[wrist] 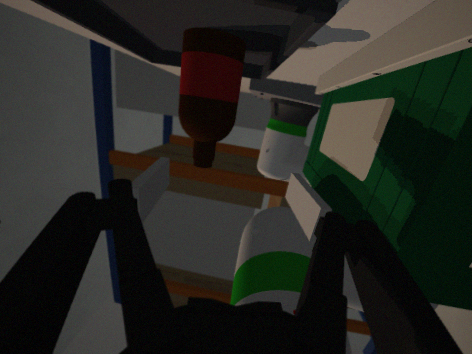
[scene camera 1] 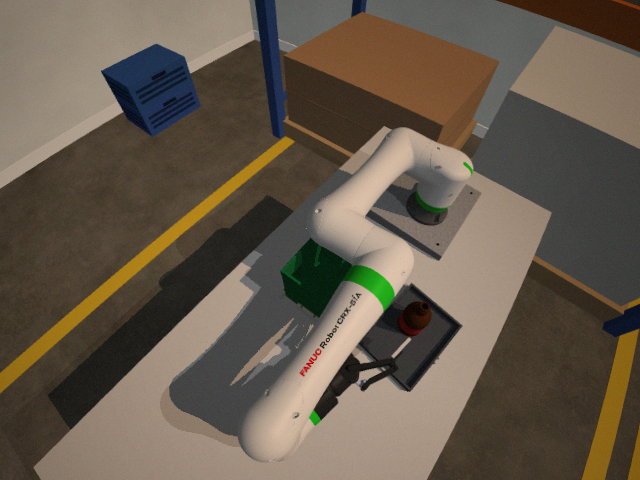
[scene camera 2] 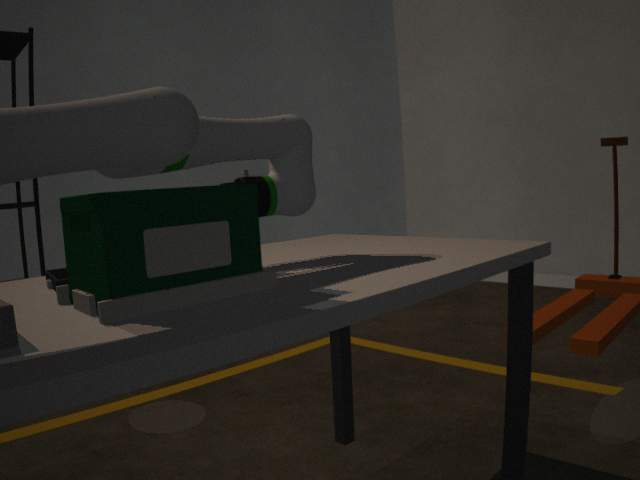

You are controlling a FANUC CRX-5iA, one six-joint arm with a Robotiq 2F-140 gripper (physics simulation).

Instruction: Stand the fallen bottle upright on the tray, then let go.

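Where they show: gripper, fingertip midpoint: (wrist: 230,178) (scene camera 1: 389,322); arm's base, origin of the base link: (wrist: 294,102) (scene camera 1: 426,208).
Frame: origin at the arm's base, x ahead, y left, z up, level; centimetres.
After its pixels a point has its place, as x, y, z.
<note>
The brown bottle with a red band (scene camera 1: 415,316) {43.2, 10.8, 8.7} (wrist: 211,75) {44.7, 10.2, 1.4} stands upright on the dark tray (scene camera 1: 435,358) {47.3, 21.6, -0.9} (scene camera 2: 55,274) {36.3, 24.1, -2.0} (wrist: 145,25) {44.6, 18.5, -2.9}, near its far part in the first scene view. The wrist view shows it upside down, with its base against the tray and its neck pointing down in the picture. My gripper (scene camera 1: 381,365) (wrist: 230,178) {48.9, 5.5, 10.7} is open, with nothing between its fingers. It is held sideways at the tray's near side, apart from the bottle. In the second scene view the crate hides the fingers and the bottle does not show.
A green crate (scene camera 1: 315,273) {44.2, -19.6, 3.4} (scene camera 2: 118,222) {28.0, -22.5, 9.8} (wrist: 445,85) {52.6, -6.4, 1.2} with a pale label stands on the table (scene camera 1: 465,382) {48.3, 32.1, -3.5} (scene camera 2: 372,245) {109.9, -9.1, -3.5}, beside the tray. My white arm (scene camera 1: 330,335) {64.0, -4.0, 28.6} reaches over the table between them. The grey base plate (scene camera 1: 457,222) {-0.9, 11.9, -0.8} lies beyond the tray.
</note>
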